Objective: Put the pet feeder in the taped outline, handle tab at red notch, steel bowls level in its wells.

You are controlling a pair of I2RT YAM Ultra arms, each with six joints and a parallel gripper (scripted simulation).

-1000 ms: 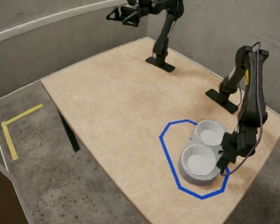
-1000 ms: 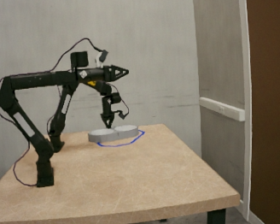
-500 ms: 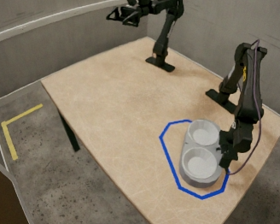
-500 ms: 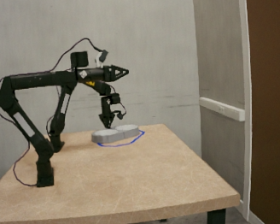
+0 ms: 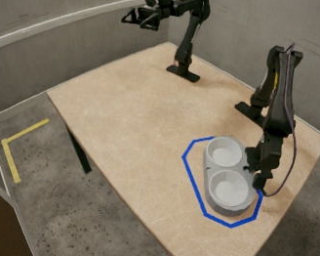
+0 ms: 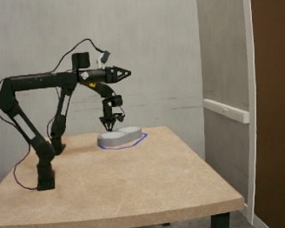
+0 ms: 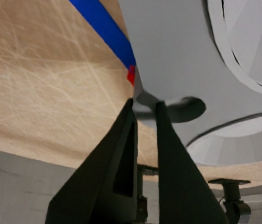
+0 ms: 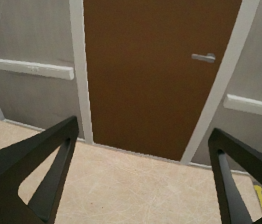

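Now: left hand 60 mm to the left of the pet feeder, 50 mm short of it and 20 mm above it. Also, from my left hand: steel bowl: 120 mm to the right, 10 mm below, 10 mm ahead; then blue taped outline: 70 mm to the right, 70 mm ahead, 40 mm below.
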